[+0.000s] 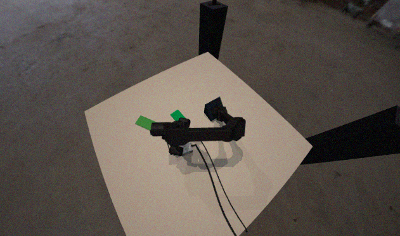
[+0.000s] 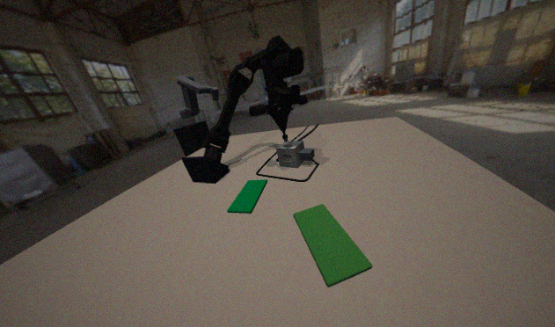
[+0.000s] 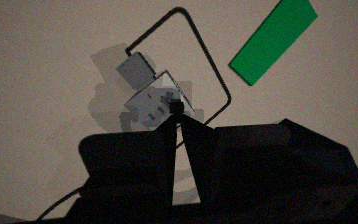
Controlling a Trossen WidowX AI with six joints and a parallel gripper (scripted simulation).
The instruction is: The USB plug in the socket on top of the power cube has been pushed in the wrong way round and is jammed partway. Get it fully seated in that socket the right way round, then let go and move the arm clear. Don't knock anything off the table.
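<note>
Right now the USB plug is 2 cm below my gripper tip.
</note>
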